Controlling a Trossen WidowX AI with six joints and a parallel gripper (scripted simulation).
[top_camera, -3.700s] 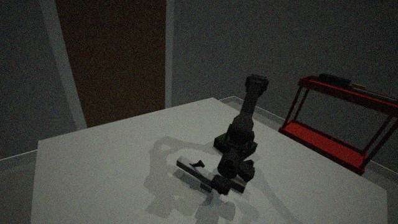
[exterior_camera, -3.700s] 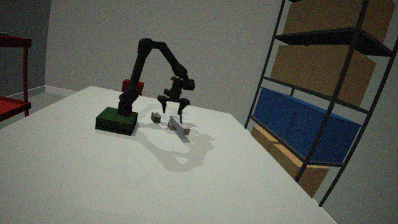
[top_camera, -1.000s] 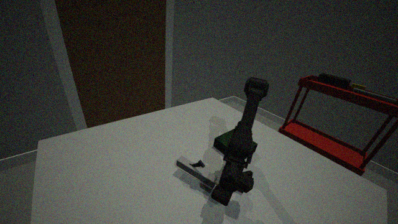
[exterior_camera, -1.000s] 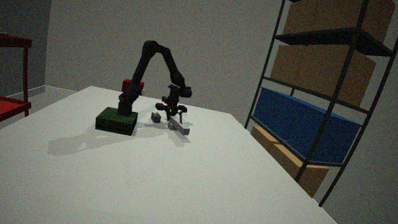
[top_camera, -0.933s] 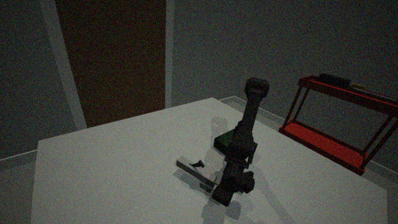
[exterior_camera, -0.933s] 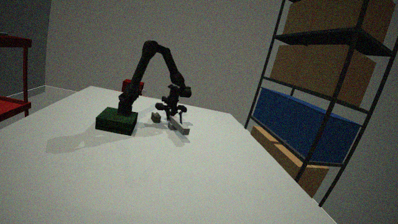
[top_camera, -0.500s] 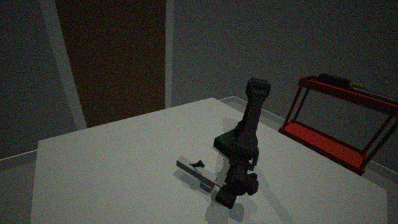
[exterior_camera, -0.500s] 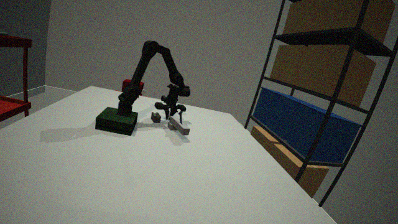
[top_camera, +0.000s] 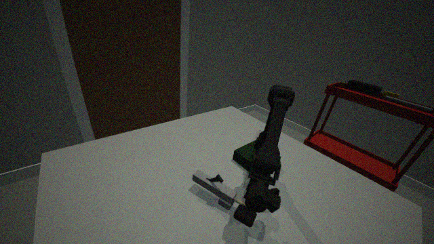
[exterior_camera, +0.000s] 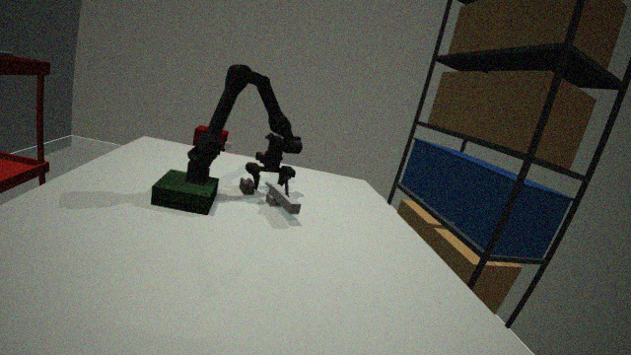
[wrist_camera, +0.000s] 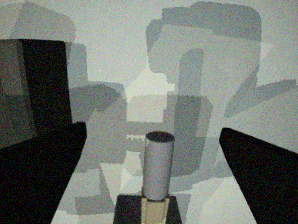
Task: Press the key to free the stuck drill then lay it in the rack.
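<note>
Right now the drill is 20 mm ahead of my gripper tip, 50 mm to the right of it and 30 mm above it. Round my gripper tip: small dark key (50 mm ahead, 140 mm to the right, 80 mm above); then long grey block (50 mm ahead, 140 mm to the right, 30 mm above).
</note>
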